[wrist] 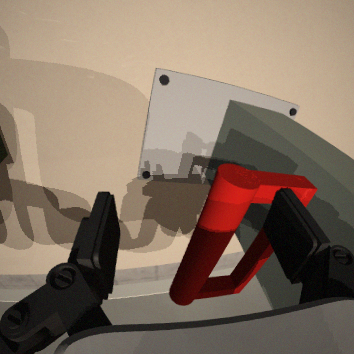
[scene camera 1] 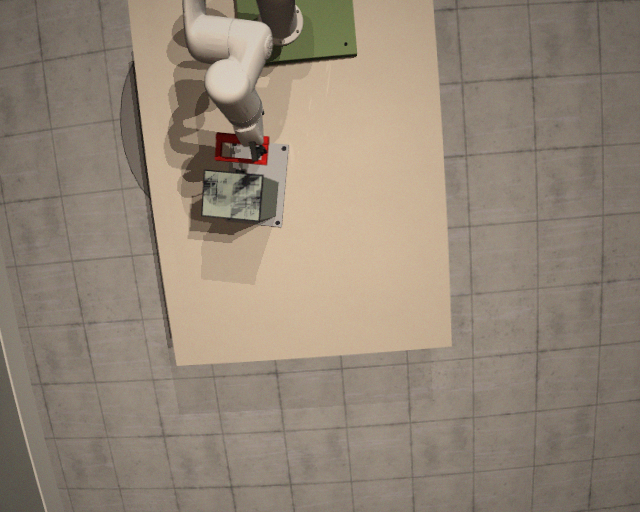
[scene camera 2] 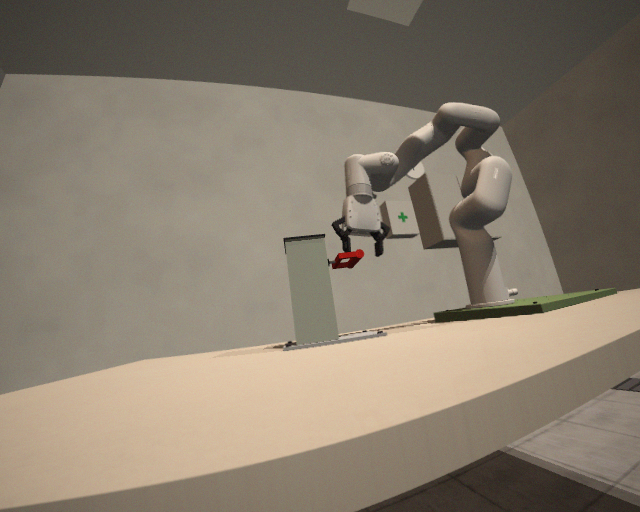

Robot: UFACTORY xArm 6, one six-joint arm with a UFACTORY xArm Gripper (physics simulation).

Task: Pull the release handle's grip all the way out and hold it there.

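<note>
The release handle is a red rectangular frame (scene camera 1: 226,136) (wrist: 300,186) with a thick round grip bar (scene camera 2: 359,254) (wrist: 207,245). It sticks out sideways from a short dark rod on the grey-green housing (scene camera 1: 232,194) (scene camera 2: 312,290) (wrist: 325,165). My gripper (scene camera 1: 257,152) (scene camera 2: 362,251) (wrist: 196,210) is open wide and points down at the handle. In the wrist view the grip bar lies between the two fingers, apart from both, and the right finger overlaps the frame's opening on the housing side. In scene camera 2 the fingertips are at about the handle's top; whether one touches the frame is unclear.
The housing stands on a light grey base plate (scene camera 1: 282,176) (scene camera 2: 362,337) (wrist: 175,110) with dark bolts, near one long edge of the beige table (scene camera 1: 346,240) (scene camera 2: 240,416). The arm's base is on a green board (scene camera 1: 330,37) (scene camera 2: 565,305).
</note>
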